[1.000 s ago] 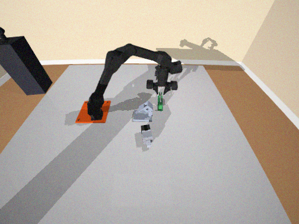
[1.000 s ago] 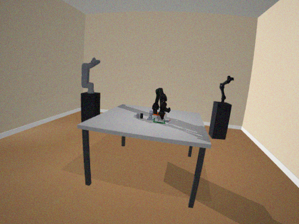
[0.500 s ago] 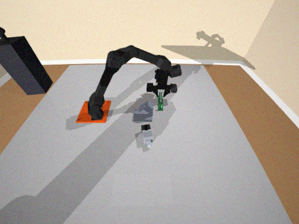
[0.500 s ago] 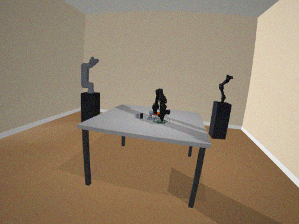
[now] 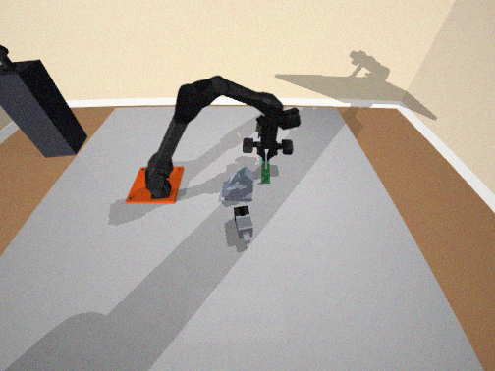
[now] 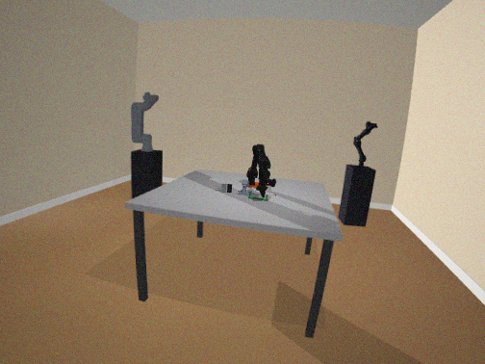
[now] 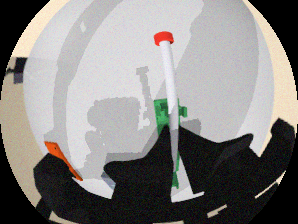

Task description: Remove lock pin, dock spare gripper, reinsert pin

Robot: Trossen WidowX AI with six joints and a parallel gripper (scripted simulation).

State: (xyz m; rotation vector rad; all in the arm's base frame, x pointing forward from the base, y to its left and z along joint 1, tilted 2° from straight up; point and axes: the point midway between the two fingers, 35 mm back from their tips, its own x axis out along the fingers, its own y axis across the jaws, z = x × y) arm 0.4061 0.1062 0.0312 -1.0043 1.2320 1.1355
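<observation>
Right now my gripper tip is 1 cm past the green pin cradle, 4 cm to the left of it and 1 cm below it. Also, from my gripper tip: grey mount 11 cm behind, 14 cm to the right, 4 cm above; then spare gripper 13 cm behind, 30 cm to the right, 1 cm above.
</observation>
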